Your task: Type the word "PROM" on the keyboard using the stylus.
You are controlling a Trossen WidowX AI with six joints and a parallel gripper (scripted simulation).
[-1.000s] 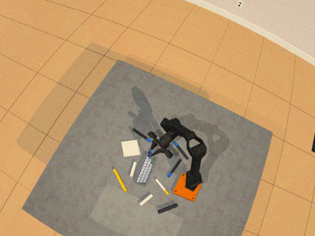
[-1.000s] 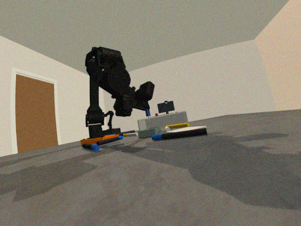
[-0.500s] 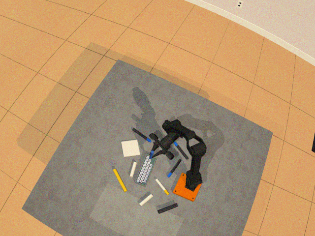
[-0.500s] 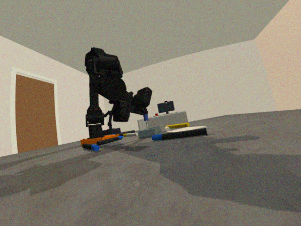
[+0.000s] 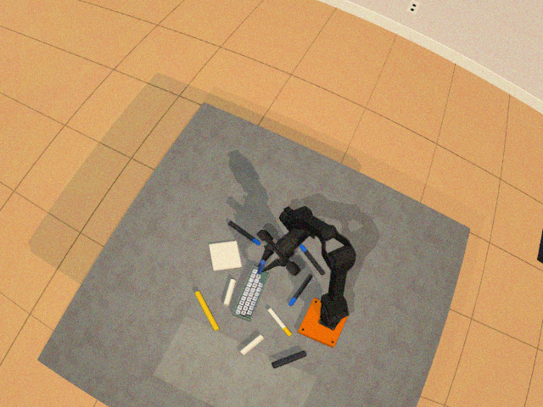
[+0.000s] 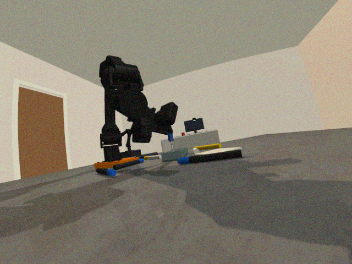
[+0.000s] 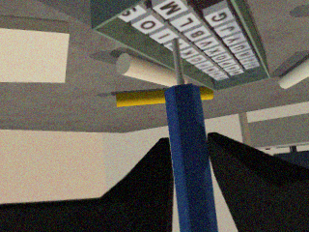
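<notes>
The blue stylus is 10 mm below my gripper tip. The rest, counted from my gripper tip: stylus tip: 50 mm below; white pad: 140 mm ahead, 80 mm below, 10 mm to the right; white-yellow stick: 160 mm behind, 110 mm to the left, 80 mm below.
</notes>
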